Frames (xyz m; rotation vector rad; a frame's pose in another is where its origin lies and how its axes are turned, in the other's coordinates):
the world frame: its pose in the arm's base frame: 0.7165 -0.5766 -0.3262 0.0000 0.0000 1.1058
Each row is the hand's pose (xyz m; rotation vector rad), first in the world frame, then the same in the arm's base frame.
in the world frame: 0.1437 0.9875 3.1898 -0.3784 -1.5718 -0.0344
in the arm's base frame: -0.1017 -0.0053 2.8636 0.5229 -1.5958 0.8118
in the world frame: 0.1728 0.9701 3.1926 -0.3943 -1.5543 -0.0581
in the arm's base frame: -0.0731 0.0129 2.8664 0.4983 -1.5856 0.7932
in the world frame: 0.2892 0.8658 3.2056 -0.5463 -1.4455 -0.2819
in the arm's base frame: 0.0723 0.0701 2.8794 0.2987 -1.5401 0.5939
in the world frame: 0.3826 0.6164 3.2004 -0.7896 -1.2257 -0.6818
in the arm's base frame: 0.3371 0.0418 2.8742 -0.0277 -1.4262 0.2279
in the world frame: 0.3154 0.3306 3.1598 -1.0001 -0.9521 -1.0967
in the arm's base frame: 0.5624 -0.1464 2.8336 -0.3304 -1.2569 -0.1604
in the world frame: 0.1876 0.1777 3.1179 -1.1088 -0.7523 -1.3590
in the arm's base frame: 0.6418 -0.3292 2.7917 -0.5035 -1.1222 -0.4096
